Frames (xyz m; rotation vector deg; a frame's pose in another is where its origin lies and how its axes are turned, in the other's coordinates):
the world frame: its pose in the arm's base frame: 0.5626 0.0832 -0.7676 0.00 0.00 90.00
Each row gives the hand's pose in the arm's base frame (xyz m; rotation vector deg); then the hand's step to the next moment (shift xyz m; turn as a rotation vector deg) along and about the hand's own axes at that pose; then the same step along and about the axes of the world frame.
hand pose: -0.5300 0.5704 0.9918 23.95 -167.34 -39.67
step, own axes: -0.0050 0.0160 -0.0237 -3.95 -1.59 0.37
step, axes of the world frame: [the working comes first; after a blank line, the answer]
step, axes of the arm's base frame: 0.0050 0.0051 0.0281 4.09 -0.06 -1.23

0.0051 -0.0050 0.0281 -0.06 -4.09 -1.23
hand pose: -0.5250 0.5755 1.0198 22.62 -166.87 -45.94
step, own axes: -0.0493 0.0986 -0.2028 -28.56 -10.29 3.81
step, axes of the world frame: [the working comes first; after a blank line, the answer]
step, axes of the arm's base frame: 0.0577 -0.0042 0.2234 29.16 1.12 -9.21

-0.0042 -0.0577 0.2234 1.12 -29.16 -9.21
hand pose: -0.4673 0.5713 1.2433 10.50 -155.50 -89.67
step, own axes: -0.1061 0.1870 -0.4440 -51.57 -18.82 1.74
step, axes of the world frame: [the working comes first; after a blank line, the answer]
step, axes of the arm's base frame: 0.1139 -0.2793 0.3904 52.98 -2.54 -14.26

-0.2793 -0.1139 0.3904 -2.54 -52.98 -14.26
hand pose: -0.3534 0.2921 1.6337 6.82 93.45 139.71
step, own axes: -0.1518 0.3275 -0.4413 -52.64 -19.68 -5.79
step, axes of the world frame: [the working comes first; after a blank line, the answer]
step, axes of the arm's base frame: 0.0277 -0.5524 0.1385 52.78 -9.26 -17.90

-0.5524 -0.0277 0.1385 -9.26 -52.78 -17.90
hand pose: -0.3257 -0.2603 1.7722 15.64 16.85 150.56
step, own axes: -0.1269 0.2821 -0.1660 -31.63 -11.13 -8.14
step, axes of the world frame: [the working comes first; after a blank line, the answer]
step, axes of the arm's base frame: -0.0540 -0.3306 -0.1050 30.28 -6.90 -15.04

-0.3306 0.0540 -0.1050 -6.90 -30.28 -15.04
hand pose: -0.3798 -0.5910 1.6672 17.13 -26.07 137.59
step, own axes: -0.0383 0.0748 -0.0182 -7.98 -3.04 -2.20
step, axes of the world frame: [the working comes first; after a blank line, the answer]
step, axes of the arm's base frame: -0.0217 -0.0684 -0.0474 7.78 -1.52 -3.87

-0.0684 0.0217 -0.0474 -1.52 -7.78 -3.87
